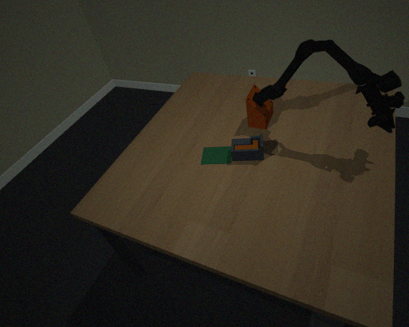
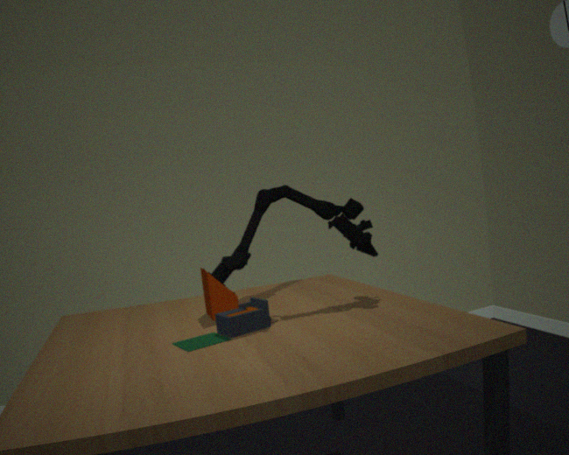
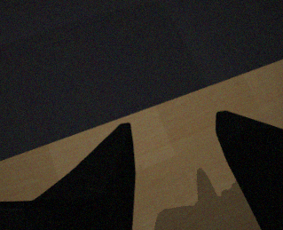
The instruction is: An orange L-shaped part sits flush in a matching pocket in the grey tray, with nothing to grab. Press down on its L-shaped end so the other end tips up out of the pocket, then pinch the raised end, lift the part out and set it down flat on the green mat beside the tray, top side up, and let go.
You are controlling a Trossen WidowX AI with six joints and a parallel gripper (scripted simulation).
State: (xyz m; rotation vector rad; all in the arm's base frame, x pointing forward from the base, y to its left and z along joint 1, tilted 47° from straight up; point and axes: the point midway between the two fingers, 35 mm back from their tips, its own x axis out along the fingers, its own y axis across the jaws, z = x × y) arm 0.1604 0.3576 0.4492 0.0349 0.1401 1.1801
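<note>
The orange L-shaped part is 9 cm ahead of my gripper tip, 58 cm to the right of it and 10 cm below it. From my gripper tip the other things lie so: green mat (13 cm ahead, 74 cm to the right, 16 cm below).
</note>
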